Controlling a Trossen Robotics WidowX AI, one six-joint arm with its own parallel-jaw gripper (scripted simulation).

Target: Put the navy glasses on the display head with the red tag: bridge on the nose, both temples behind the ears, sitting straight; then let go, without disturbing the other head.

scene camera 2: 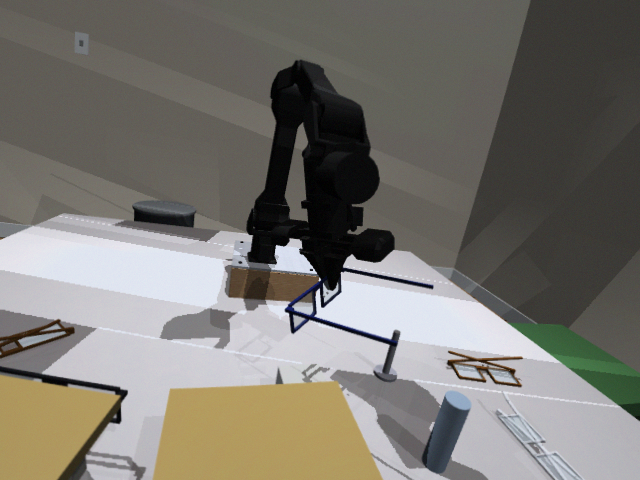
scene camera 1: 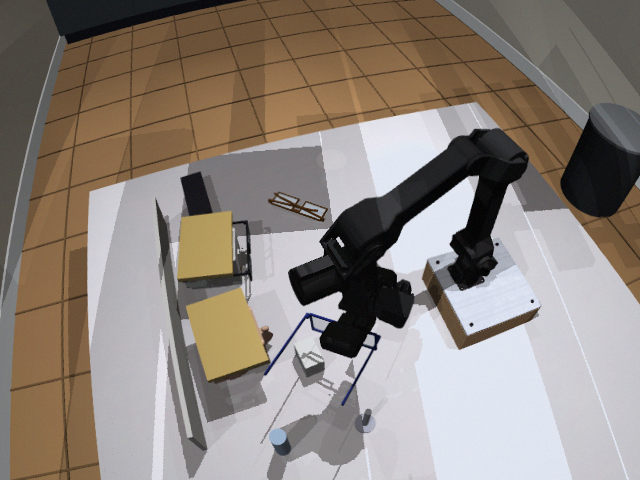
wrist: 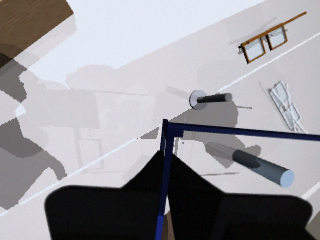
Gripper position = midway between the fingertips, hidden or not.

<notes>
I see my gripper (scene camera 2: 331, 289), a white block (scene camera 2: 297, 373) and a panel (scene camera 1: 194, 431).
My gripper shows as well in scene camera 1 (scene camera 1: 362, 339) and in the wrist view (wrist: 163, 155).
</notes>
